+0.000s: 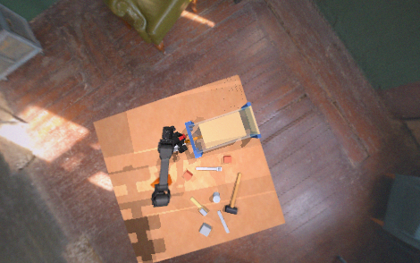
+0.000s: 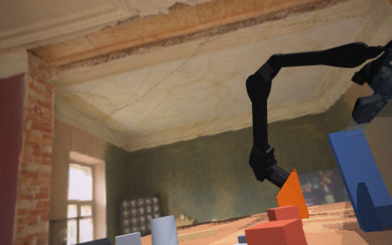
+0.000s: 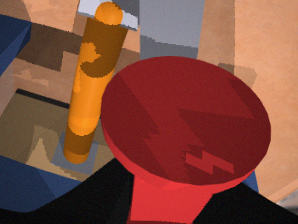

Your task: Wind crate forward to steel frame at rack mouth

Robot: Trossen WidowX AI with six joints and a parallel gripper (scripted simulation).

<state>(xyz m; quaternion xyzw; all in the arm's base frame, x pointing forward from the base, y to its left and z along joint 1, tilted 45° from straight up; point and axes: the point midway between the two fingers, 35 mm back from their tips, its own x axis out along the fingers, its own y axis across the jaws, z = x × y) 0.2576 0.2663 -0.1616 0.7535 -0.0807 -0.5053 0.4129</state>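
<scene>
Now: the winch handle 5 cm behind my gripper tip, 3 cm below it and 2 cm to the right of it. Also, from my gripper tip: grey hand winch: 13 cm behind, 10 cm below, 6 cm to the right; then red knob: 2 cm behind, 1 cm to the right; then clear-panelled guard cubby: 29 cm ahead, 2 cm to the right, 2 cm below.
</scene>
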